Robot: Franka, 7 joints.
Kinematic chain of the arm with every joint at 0, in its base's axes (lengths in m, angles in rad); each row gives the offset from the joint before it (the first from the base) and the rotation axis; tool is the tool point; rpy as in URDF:
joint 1: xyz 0 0 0.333 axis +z
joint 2: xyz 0 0 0 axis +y
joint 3: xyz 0 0 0.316 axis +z
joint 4: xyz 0.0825 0 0 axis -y
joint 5: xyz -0.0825 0 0.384 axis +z
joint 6: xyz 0 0 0 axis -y
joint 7: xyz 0.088 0 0 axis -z
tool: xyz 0 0 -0.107 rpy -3.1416 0 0
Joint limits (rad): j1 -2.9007..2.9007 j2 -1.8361..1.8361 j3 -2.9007..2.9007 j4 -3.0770..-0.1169 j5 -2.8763..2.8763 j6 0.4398..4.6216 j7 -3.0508..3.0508
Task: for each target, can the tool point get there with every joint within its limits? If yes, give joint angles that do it. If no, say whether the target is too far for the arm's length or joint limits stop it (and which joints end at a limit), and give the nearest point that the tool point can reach.
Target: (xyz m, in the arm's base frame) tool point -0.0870 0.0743 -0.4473
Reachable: no: joint limits stop it (at a limit: joint 2) | nearest point -0.1089 0.0930 -0.3420 | short by 0.109 m
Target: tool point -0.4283 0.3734 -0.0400
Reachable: yes | joints 2.3081 1.5127 -0.1008 -0.9314 -2.2649 4.0049 1.6744
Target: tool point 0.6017 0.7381 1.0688
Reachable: no: too far | nearest point 0.4289 0.5262 0.8575 | short by 0.346 m
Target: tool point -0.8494 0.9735 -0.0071
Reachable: no: too far | nearest point -0.5454 0.6251 0.1146 | short by 0.478 m
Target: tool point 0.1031 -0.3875 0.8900
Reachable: yes | joints -0.4026 -0.4699 -0.6917 -1.8302 -0.4908 3.5367 -2.3539
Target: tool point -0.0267 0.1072 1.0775
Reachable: yes | joints 0.5992 -0.6554 0.4405 -1.2555 1.2941 3.4625 1.6390
